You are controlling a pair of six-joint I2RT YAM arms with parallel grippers.
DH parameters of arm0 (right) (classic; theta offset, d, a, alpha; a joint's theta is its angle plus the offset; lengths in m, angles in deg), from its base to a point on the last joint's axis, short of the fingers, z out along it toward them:
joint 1: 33.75 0.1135 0.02 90
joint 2: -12.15 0 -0.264 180
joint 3: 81.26 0 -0.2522 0
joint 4: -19.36 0 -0.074 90
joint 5: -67.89 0 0 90
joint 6: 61.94 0.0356 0 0
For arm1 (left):
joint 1: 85.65 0.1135 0.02 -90
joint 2: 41.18 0 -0.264 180
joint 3: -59.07 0 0.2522 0
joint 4: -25.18 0 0.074 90
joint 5: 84.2 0 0 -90
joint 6: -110.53 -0.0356 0 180
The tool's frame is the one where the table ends.
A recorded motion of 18 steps. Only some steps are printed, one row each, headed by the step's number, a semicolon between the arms.
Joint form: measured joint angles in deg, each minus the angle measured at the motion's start. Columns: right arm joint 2, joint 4, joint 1, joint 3, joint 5, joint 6; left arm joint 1, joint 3, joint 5, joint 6, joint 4, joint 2.
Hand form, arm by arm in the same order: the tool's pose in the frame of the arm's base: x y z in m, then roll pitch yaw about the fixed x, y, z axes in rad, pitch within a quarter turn. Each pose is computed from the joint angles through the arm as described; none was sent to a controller.
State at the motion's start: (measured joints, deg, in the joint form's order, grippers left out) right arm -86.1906 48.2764 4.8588 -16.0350 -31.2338 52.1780; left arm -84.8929 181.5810 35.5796 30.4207 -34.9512 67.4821
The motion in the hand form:
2: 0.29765 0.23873 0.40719 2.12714 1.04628 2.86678; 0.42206 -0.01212 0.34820 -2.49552 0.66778 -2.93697
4: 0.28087 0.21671 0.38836 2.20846 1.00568 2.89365; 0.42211 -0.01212 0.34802 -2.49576 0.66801 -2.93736
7: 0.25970 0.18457 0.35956 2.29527 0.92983 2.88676; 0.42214 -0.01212 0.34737 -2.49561 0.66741 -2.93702
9: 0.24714 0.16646 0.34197 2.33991 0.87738 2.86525; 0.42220 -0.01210 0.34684 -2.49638 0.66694 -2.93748
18: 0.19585 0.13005 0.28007 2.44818 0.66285 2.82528; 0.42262 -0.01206 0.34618 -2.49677 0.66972 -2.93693
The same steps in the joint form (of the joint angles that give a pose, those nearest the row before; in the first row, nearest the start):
2: 5.95 0.11 -0.59 8.83 1.46 -0.07; 0.00 0.00 0.02 0.02 0.02 0.00
4: 11.98 0.41 -1.60 17.79 2.73 0.72; 0.00 -0.04 0.02 0.00 0.06 0.00
7: 19.74 1.53 -3.74 29.16 4.37 3.02; 0.00 -0.22 0.02 0.02 0.20 -0.02
9: 24.00 2.78 -5.07 35.19 5.57 4.96; 0.00 -0.33 0.00 0.00 0.26 -0.02
18: 36.41 8.44 -5.27 52.83 7.52 13.97; 0.00 -0.52 -0.07 0.00 0.61 -0.02

